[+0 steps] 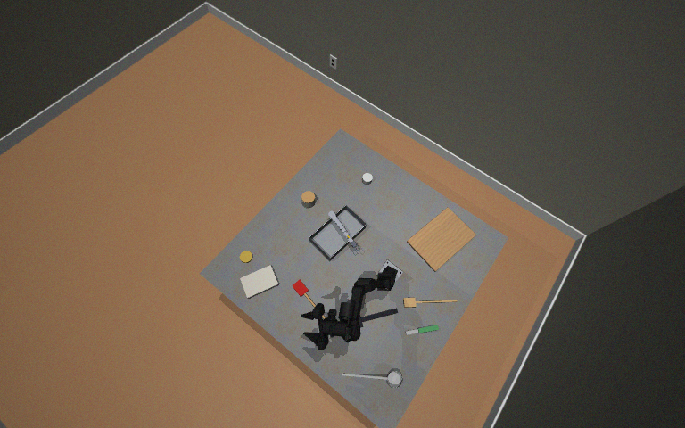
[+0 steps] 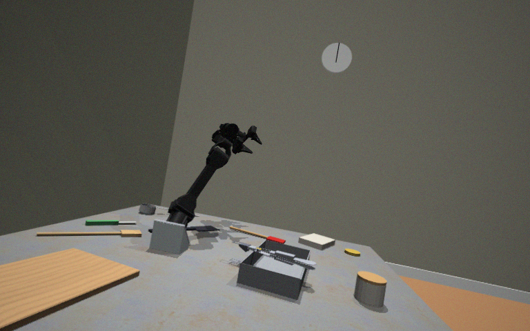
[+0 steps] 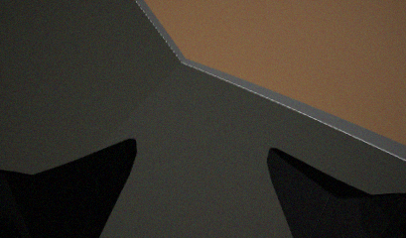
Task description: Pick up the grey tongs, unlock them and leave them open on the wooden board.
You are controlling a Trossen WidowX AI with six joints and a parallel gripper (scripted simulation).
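Right now the yellow lock piece is 9 cm ahead of my gripper tip, 56 cm to the right of it and 36 cm below it. Also, from my gripper tip: white block 38 cm ahead, 9 cm to the right, 41 cm below; red spatula 10 cm ahead, 16 cm to the right, 42 cm below; black spatula 22 cm behind, 23 cm to the right, 42 cm below.
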